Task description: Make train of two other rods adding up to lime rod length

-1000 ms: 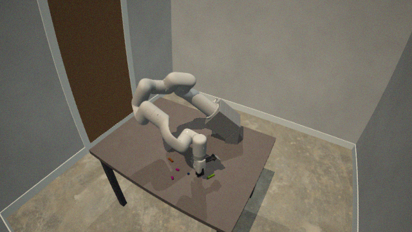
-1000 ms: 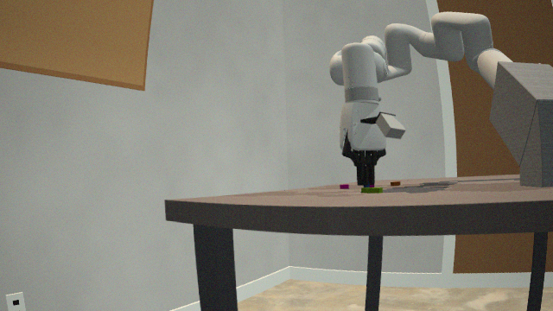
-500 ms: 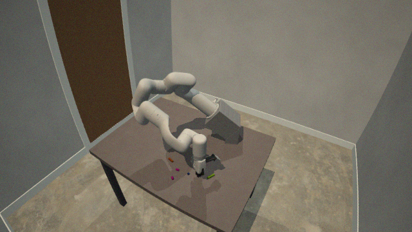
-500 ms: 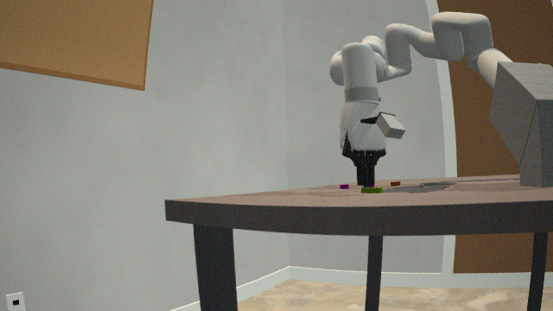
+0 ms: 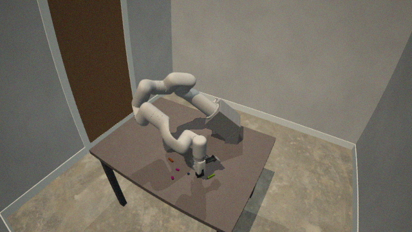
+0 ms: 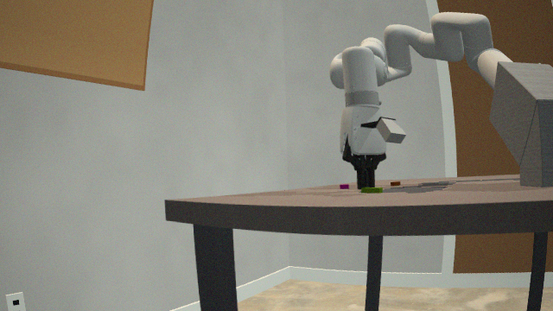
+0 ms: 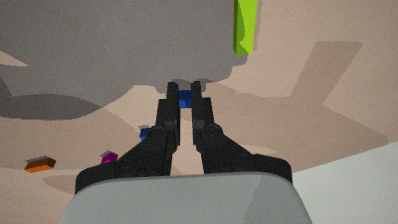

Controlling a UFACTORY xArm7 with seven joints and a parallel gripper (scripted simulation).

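The orange rod lies 220 mm to the right of my hand, 20 mm below it and 20 mm behind it. Also, from my hand: lime rod 70 mm to the left, 30 mm behind, 20 mm below.
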